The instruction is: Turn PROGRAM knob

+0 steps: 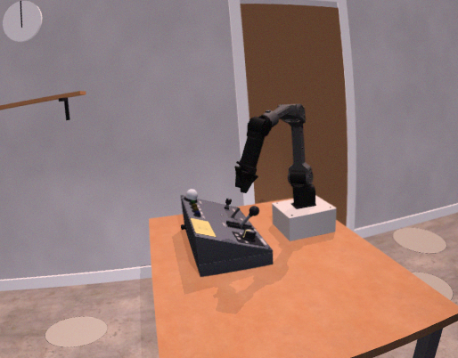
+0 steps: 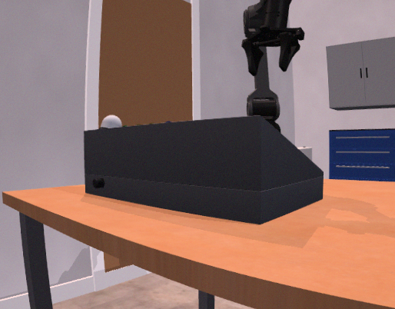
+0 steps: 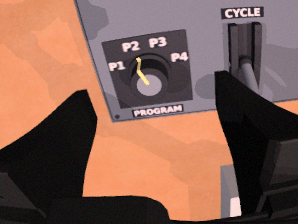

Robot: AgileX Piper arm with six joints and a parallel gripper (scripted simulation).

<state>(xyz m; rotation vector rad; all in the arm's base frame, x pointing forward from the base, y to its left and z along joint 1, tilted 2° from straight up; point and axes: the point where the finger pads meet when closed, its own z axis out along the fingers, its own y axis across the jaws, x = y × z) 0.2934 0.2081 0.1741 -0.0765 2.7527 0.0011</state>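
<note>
My gripper is now 160 mm above the program knob, 20 mm to the right of it and 10 mm past it. Round my hand: dark console 190 mm below, 160 mm to the right, 20 mm ahead; check toggle 220 mm to the right, 170 mm below, 10 mm behind; black ball-topped lever 150 mm below, 100 mm to the right, 30 mm behind.
</note>
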